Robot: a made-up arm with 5 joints. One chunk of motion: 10 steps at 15 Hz.
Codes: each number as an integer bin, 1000 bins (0 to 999) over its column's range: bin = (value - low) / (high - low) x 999, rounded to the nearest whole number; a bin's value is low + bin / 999 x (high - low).
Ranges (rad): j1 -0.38..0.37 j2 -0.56..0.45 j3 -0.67..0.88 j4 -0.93..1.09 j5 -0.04..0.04
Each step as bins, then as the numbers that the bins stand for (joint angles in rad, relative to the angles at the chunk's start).
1 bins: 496 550 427 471 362
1 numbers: -0.0076 -0.0039 -0.0075 0.0224 -0.0110
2 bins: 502 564 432 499 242
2 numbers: -0.0031 0.0102 0.0003 0.0790 -0.0206
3 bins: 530 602 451 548 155
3 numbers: 0.0179 0.0486 0.0297 0.1781 -0.0276
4 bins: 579 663 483 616 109
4 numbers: 0.0547 0.1103 0.0794 0.3156 -0.0313
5 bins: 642 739 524 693 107
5 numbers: 0.1020 0.1871 0.1430 0.4713 -0.0314
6 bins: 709 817 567 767 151
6 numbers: 0.1523 0.2660 0.2097 0.6209 -0.0279
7 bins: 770 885 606 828 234
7 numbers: 0.1981 0.3347 0.2702 0.7442 -0.0213
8 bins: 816 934 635 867 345
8 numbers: 0.2326 0.3843 0.3152 0.8231 -0.0124
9 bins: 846 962 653 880 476
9 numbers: 0.2551 0.4126 0.3432 0.8494 -0.0019
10 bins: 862 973 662 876 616
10 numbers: 0.2671 0.4237 0.3571 0.8413 0.0093
